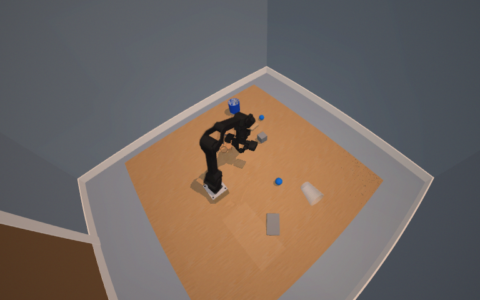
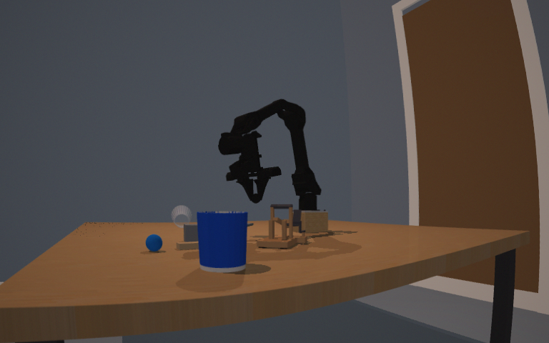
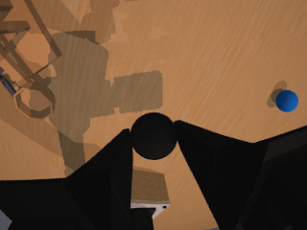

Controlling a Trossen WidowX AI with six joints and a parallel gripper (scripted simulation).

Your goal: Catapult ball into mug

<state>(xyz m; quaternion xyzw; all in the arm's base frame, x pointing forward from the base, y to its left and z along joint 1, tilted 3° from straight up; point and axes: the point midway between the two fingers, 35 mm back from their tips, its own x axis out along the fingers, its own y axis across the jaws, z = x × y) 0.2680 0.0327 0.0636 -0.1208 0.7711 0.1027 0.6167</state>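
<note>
Right now the wooden catapult is 1 cm ahead of my gripper tip, 17 cm to the left of it and 7 cm below it. Round my gripper tip: wooden block 28 cm ahead, 12 cm to the left, 11 cm below; then ball 1 cm above; then grey cube 22 cm ahead, 1 cm to the left, 9 cm below.
</note>
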